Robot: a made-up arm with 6 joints. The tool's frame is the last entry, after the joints.
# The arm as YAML. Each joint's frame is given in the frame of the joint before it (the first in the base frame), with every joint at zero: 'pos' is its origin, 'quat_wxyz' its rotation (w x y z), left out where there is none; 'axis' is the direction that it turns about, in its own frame. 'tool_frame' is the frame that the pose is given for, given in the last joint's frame.
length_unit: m
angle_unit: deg
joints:
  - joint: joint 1
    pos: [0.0, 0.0, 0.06]
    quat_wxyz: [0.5, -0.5, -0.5, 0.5]
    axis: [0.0, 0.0, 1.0]
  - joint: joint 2
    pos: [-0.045, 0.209, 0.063]
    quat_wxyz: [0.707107, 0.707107, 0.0, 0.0]
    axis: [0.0, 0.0, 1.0]
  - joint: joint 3
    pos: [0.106, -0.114, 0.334]
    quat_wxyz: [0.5, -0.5, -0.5, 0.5]
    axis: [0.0, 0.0, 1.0]
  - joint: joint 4
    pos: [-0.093, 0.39, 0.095]
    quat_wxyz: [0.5, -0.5, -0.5, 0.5]
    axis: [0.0, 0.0, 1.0]
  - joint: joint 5
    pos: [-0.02, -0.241, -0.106]
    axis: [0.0, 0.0, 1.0]
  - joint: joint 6
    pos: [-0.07, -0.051, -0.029]
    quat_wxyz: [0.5, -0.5, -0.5, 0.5]
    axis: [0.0, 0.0, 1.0]
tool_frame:
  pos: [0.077, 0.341, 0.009]
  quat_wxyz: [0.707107, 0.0, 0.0, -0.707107]
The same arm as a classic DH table. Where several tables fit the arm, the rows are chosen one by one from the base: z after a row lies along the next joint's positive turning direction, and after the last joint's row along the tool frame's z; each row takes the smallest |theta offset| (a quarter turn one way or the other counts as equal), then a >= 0, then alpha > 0; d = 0 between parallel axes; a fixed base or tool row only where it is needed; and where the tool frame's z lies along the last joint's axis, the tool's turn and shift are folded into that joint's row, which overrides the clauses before.
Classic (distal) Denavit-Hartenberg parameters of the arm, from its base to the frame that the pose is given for. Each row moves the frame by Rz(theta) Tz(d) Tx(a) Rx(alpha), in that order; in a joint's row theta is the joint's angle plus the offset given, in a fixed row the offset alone. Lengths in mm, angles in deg.
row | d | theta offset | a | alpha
base (fixed) | 60.0 | -90.00 | 0.0 | 90.00
joint 1 | 63.0 | 0.00 | 45.0 | -90.00
joint 2 | 125.0 | 90.00 | 114.0 | 90.00
joint 3 | -11.0 | -90.00 | 390.0 | -90.00
joint 4 | 0.0 | 85.26 | -241.8 | 0.00
joint 5 | -42.0 | 4.74 | -51.0 | -90.00
joint 6 | 0.0 | 77.28 | 349.6 | 0.00
tool (fixed) | 79.0 | -167.28 | 0.0 | 0.00

